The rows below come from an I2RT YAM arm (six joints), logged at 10 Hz.
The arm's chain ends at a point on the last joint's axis. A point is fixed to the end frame.
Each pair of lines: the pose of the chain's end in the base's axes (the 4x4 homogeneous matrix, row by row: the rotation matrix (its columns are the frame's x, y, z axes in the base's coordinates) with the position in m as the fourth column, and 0 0 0 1 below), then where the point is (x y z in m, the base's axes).
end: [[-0.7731 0.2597 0.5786 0.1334], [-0.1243 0.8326 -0.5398 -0.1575], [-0.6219 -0.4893 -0.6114 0.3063], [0 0 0 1]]
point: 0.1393 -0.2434 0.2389
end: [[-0.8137 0.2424 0.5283 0.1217], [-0.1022 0.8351 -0.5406 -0.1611], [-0.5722 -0.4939 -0.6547 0.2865], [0 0 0 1]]
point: 0.1217 -0.2461 0.2177
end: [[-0.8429 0.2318 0.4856 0.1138], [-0.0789 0.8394 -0.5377 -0.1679], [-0.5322 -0.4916 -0.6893 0.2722], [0 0 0 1]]
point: 0.1090 -0.2517 0.2021
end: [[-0.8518 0.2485 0.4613 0.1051], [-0.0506 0.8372 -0.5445 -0.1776], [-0.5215 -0.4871 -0.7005 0.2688], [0 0 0 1]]
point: 0.0970 -0.2606 0.1980
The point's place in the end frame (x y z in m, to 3 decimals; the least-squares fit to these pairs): 0.048 -0.037 0.091
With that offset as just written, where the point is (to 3 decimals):
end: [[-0.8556 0.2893 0.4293 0.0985], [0.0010 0.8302 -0.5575 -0.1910], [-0.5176 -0.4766 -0.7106 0.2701], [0 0 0 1]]
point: 0.086 -0.272 0.198
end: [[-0.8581 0.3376 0.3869 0.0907], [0.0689 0.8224 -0.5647 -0.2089], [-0.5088 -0.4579 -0.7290 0.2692], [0 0 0 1]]
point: 0.072 -0.287 0.195
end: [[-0.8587 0.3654 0.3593 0.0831], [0.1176 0.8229 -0.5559 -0.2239], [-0.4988 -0.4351 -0.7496 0.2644], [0 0 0 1]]
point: 0.061 -0.299 0.188
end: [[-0.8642 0.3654 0.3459 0.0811], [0.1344 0.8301 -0.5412 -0.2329], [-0.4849 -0.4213 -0.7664 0.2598], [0 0 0 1]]
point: 0.058 -0.306 0.182
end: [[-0.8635 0.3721 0.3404 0.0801], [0.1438 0.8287 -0.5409 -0.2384], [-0.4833 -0.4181 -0.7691 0.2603], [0 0 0 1]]
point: 0.056 -0.311 0.183
